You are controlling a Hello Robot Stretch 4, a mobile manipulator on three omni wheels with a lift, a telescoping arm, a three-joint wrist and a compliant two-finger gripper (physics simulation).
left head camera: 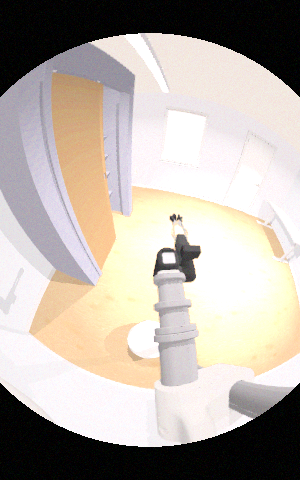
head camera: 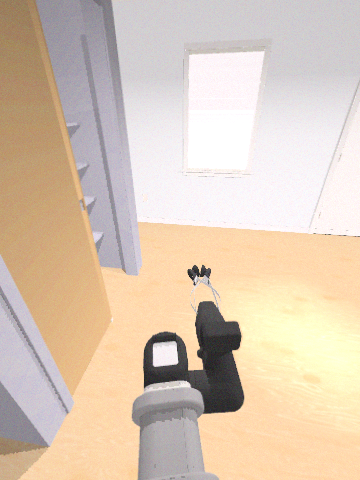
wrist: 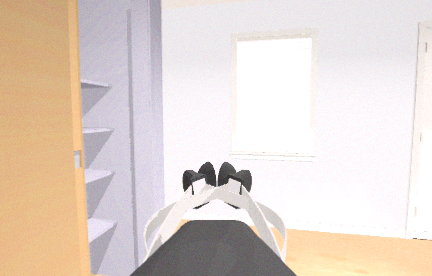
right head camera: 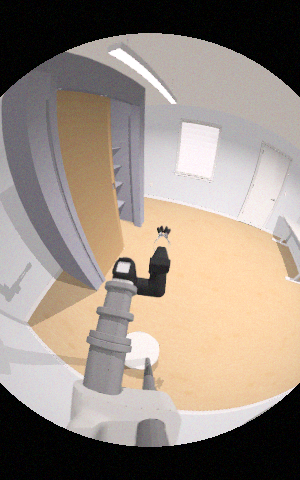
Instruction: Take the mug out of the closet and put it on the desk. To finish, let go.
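Seen in the pictures: gripper, between the fingertips: (left head camera: 175, 214) (head camera: 198, 267) (wrist: 217, 176) (right head camera: 163, 226); robot's base, origin of its link: (left head camera: 147, 338) (right head camera: 138, 349).
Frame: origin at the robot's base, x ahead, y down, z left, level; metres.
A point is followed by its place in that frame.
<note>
The closet (head camera: 119, 200) {x 2.000, y -0.822, z 0.329 m} (left head camera: 126, 150) {x 1.988, y -1.179, z 0.265 m} (right head camera: 136, 165) {x 1.990, y -1.125, z 0.289 m} (wrist: 148, 125) {x 1.985, y -1.140, z 0.275 m} stands at the left, with a purple-grey frame. Its wooden sliding door (head camera: 45, 200) {x 1.146, y -1.151, z 0.516 m} (left head camera: 80, 160) {x 1.076, y -1.300, z 0.535 m} (right head camera: 87, 165) {x 1.086, y -1.344, z 0.532 m} (wrist: 35, 140) {x 1.216, y -1.119, z 0.497 m} covers much of the front. Behind the door's right edge a gap shows the ends of several shelves. The mug does not show in these views. A white desk-like table (left head camera: 282, 223) (right head camera: 295, 231) {x 1.543, y -0.694, z -3.050 m} shows in part at the far right. My gripper (head camera: 199, 273) {x 0.580, y -1.141, z -0.103 m} (left head camera: 175, 218) {x 0.580, y -1.141, z -0.103 m} (right head camera: 163, 231) {x 0.580, y -1.141, z -0.103 m} (wrist: 217, 176) {x 0.580, y -1.141, z -0.103 m} is shut and empty, in mid-air to the right of the closet, facing the far wall.
A window (head camera: 220, 115) {x 3.014, y -1.432, z -0.797 m} (left head camera: 184, 137) {x 3.004, y -1.397, z -0.828 m} (right head camera: 198, 150) {x 3.006, y -1.384, z -0.826 m} (wrist: 274, 95) {x 3.007, y -1.412, z -0.821 m} is in the far wall, with a white room door (left head camera: 252, 170) {x 2.527, y -1.179, z -2.519 m} (right head camera: 265, 185) {x 2.539, y -1.121, z -2.470 m} to its right. A white round disc (left head camera: 144, 340) {x -0.009, y -0.187, z 0.038 m} (right head camera: 144, 347) {x 0.039, y -0.187, z -0.062 m} lies low beside my arm. The closet's near corner post stands left of the arm.
</note>
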